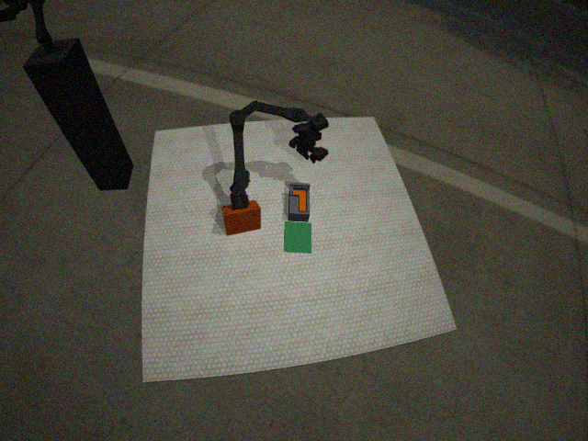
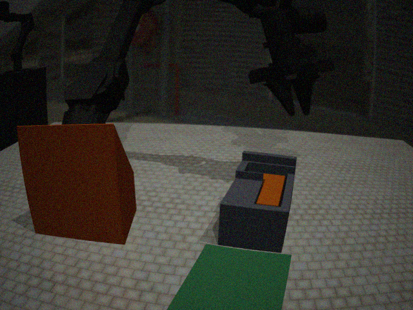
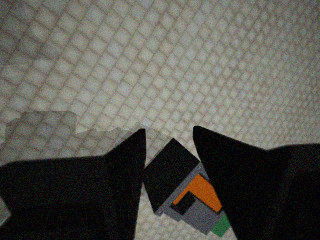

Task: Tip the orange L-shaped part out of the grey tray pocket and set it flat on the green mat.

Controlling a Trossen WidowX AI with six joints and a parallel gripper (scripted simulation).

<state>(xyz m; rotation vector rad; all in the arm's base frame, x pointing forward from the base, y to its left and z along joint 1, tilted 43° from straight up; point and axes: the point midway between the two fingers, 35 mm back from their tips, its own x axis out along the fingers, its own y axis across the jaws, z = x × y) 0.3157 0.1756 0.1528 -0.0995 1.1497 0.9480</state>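
My gripper tip is now 60 mm past the orange L-shaped part, 150 mm to the left of it and 90 mm above it. Also, from my gripper tip: green mat 70 mm behind, 320 mm to the right, 150 mm below.
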